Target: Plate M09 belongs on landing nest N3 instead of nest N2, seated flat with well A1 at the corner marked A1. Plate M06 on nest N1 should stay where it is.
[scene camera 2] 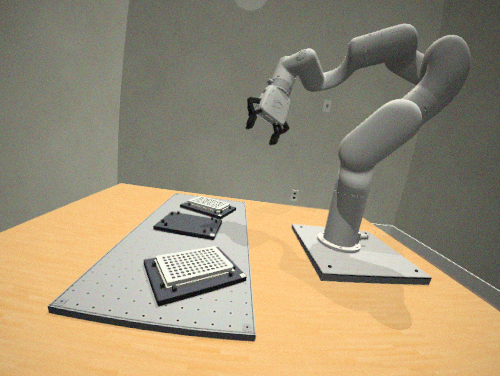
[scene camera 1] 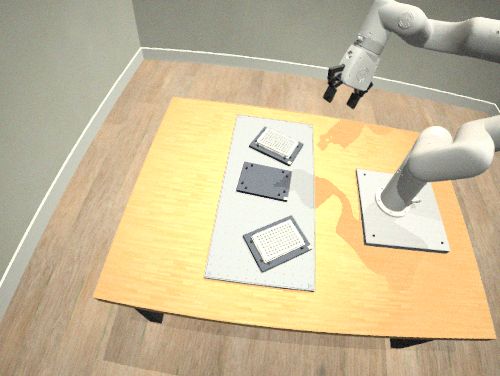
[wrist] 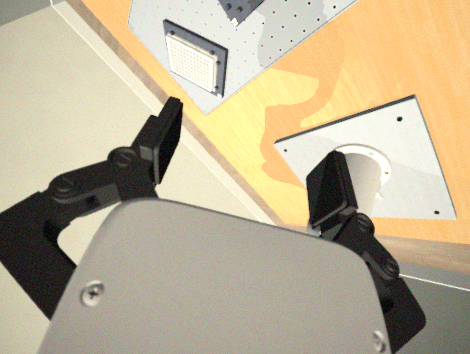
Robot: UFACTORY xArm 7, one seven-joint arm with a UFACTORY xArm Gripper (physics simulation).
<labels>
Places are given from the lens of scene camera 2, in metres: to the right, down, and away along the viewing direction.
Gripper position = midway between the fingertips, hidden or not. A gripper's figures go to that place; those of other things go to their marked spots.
my gripper (scene camera 2: pixel 260 136): 0.03, -0.16, 0.65
landing nest (scene camera 2: pixel 175 222): -0.21, 0.10, 0.58
</labels>
